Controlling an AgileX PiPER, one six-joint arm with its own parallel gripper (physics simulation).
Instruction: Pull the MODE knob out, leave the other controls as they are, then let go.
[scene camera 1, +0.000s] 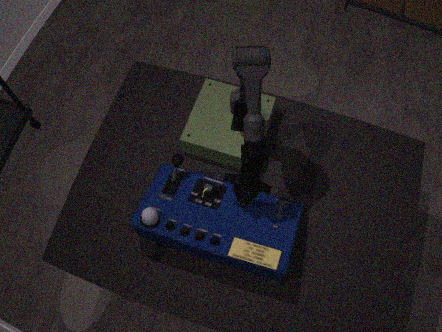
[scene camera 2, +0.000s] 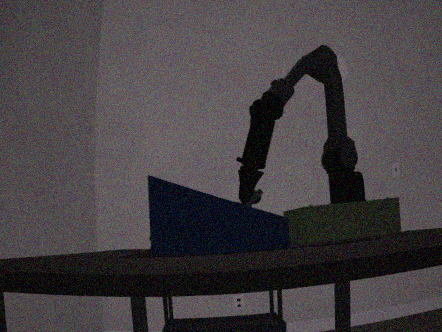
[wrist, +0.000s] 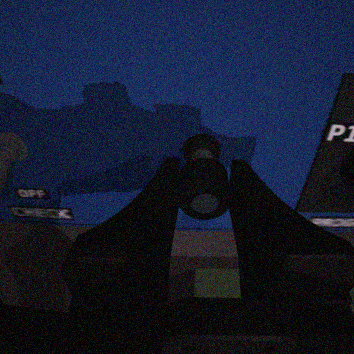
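Note:
My gripper in sight, scene camera 1 and the wrist view included. A mode knob in sight.

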